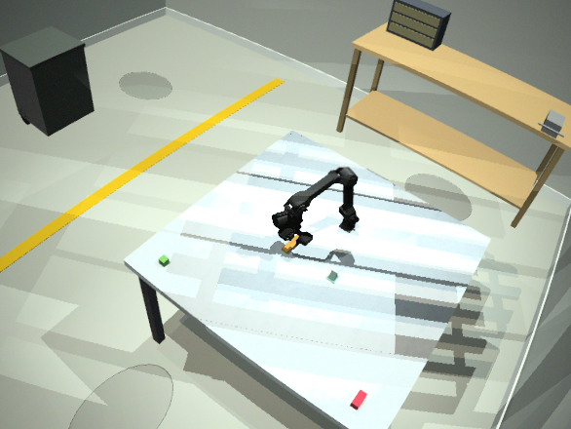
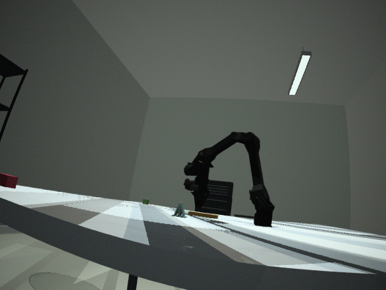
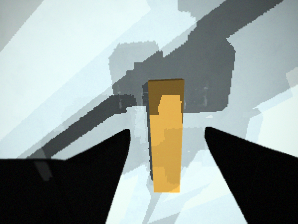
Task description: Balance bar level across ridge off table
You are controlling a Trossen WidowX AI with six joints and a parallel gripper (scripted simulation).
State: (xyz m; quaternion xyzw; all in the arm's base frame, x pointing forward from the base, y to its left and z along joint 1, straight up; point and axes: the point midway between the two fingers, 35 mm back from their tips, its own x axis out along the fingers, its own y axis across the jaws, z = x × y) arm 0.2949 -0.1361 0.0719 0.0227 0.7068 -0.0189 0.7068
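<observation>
The orange bar is 30 mm behind my gripper tip and 30 mm below it. The rest, counted from my gripper tip: green cube 450 mm ahead, 360 mm to the right, 20 mm below; then red block 450 mm ahead, 640 mm to the left, 20 mm below.
</observation>
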